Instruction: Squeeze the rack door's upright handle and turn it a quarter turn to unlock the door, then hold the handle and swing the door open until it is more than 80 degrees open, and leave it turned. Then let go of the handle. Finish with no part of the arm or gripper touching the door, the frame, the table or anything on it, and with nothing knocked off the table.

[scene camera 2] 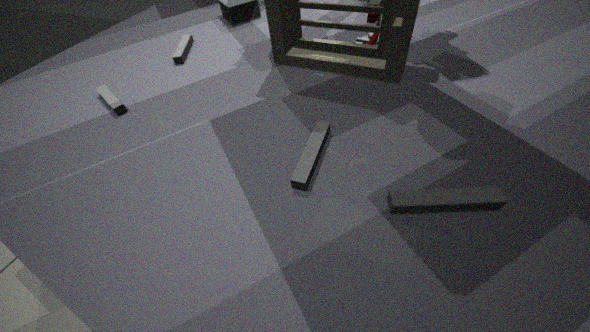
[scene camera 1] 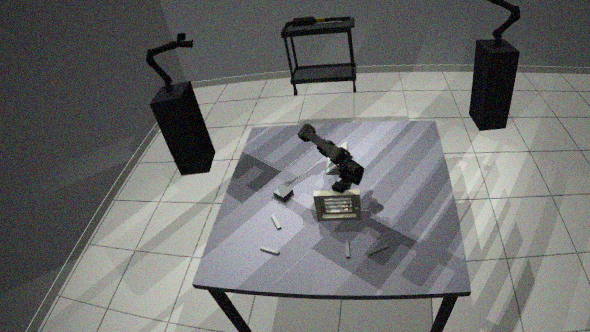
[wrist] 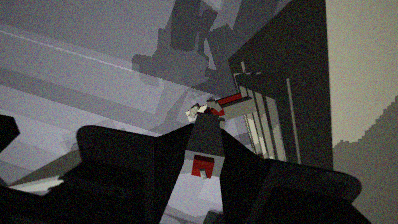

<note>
The pictures show: my gripper and a small rack.
</note>
